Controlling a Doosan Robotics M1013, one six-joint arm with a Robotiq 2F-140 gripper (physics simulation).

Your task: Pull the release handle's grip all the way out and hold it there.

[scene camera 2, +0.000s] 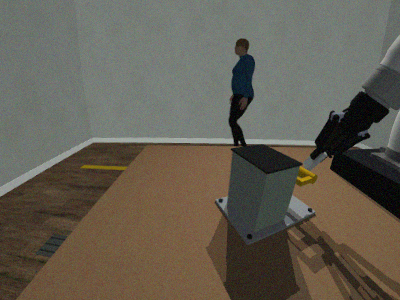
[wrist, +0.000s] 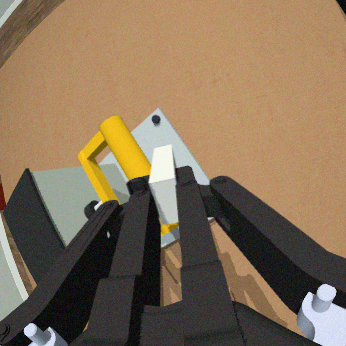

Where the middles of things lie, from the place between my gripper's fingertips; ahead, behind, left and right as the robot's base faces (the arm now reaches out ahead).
Labels:
I see the grey base plate [scene camera 2: 297, 211] 11 cm below my hand, 11 cm ahead of it and 6 cm to the left of it.

